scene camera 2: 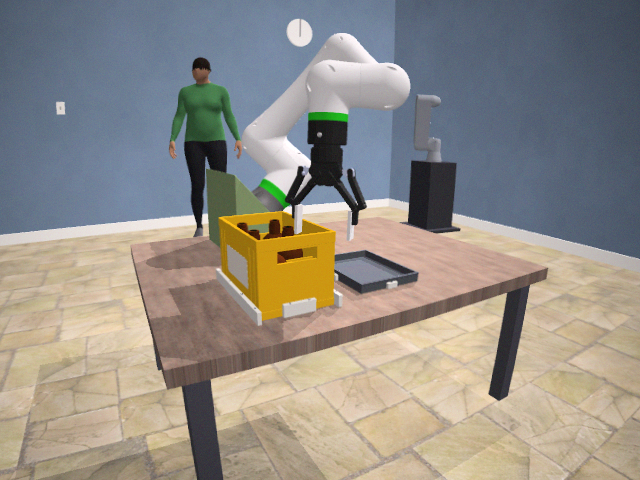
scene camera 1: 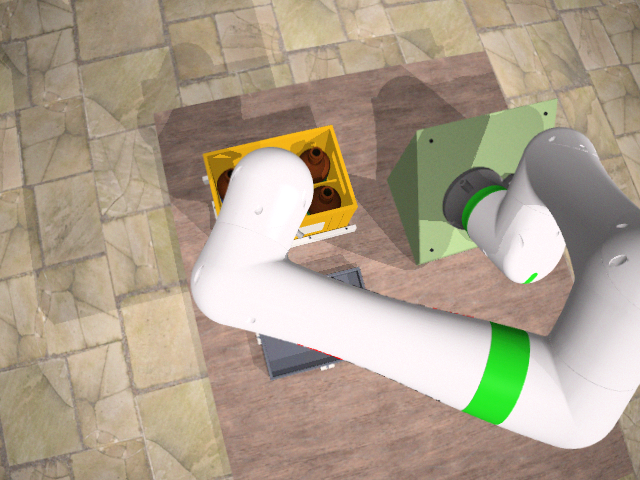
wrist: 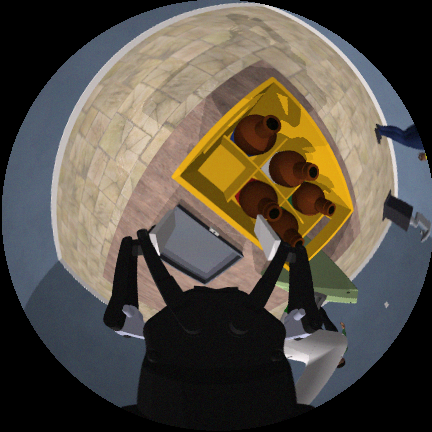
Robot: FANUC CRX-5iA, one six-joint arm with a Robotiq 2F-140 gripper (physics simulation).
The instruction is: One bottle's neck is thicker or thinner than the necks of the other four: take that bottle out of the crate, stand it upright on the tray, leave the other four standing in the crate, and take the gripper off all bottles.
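Places are measured from the arm's base along level axes (x down, y left, z ahead), in metres.
Where they show: gripper, fingertip midpoint: [wrist: 215, 220]; arm's base at its link origin: [scene camera 2: 259, 210] [scene camera 1: 472, 197].
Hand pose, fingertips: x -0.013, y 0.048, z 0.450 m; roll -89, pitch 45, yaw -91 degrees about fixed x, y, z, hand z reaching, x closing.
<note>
Each offset is from my fingertips to the top centre of the thing. "pt": to the spot under its first point. Level surfaces: height alone.
The yellow crate @(dx -0.032, dy -0.118, dz -0.036 m) [scene camera 1: 268, 140] [scene camera 2: 294, 284] [wrist: 334, 150] holds five brown bottles standing in compartments, among them a far one @(dx -0.020, dy -0.147, dz +0.059 m) [wrist: 254, 136], a middle one @(dx -0.020, dy -0.164, dz -0.031 m) [wrist: 286, 168], one on the tray side @(pt dx +0.019, dy -0.075, dz -0.021 m) [wrist: 257, 196], and two near the end @(pt dx +0.025, dy -0.159, dz -0.097 m) [wrist: 307, 198] @(pt dx +0.021, dy -0.085, dz -0.106 m) [wrist: 283, 225]. One compartment is empty. I cannot tell for sure which neck differs. The dark grey tray [scene camera 1: 289, 356] [scene camera 2: 368, 266] [wrist: 200, 252] is empty beside the crate. My gripper [scene camera 2: 324, 235] [wrist: 215, 220] is open and empty, high up; in the wrist view one finger overlaps the crate's edge and the nearest bottle. The arm hides the gripper in scene camera 1.
White stops [scene camera 1: 336, 233] [scene camera 2: 299, 307] edge the crate on the wooden table @(dx +0.143 m) [scene camera 1: 320, 428] [scene camera 2: 465, 258]. The green wedge-shaped arm mount [scene camera 1: 447, 160] [scene camera 2: 221, 201] stands near the crate. A person [scene camera 2: 204, 113] and another small robot on a dark pedestal [scene camera 2: 432, 193] are beyond the table.
</note>
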